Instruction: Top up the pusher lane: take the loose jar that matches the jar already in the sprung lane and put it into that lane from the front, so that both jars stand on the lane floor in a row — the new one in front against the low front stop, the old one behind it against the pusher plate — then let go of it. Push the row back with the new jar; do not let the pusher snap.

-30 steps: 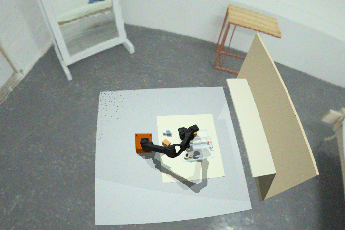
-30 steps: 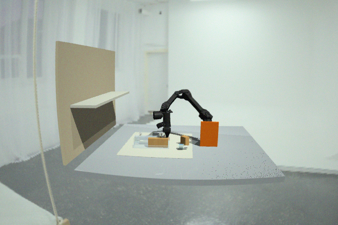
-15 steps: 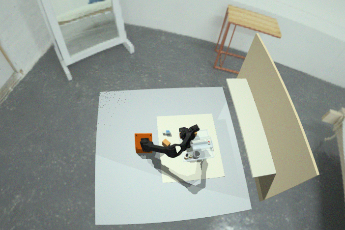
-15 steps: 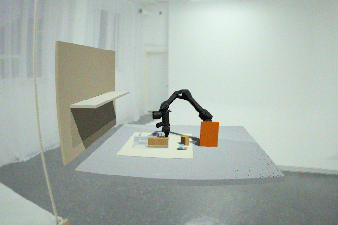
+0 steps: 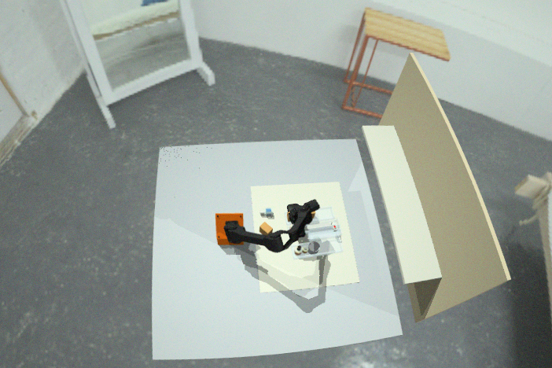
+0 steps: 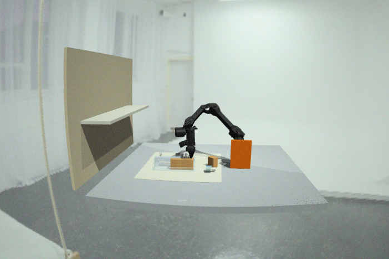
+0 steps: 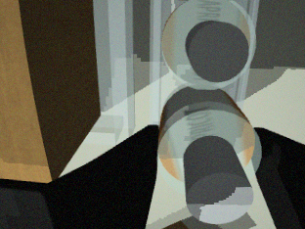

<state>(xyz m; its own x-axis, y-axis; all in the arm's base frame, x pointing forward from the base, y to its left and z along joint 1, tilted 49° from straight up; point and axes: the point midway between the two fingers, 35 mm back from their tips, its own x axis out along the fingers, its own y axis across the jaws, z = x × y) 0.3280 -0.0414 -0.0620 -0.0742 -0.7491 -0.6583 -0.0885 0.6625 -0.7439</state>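
The tan box lies 15 cm behind my gripper tip and 2 cm below it.
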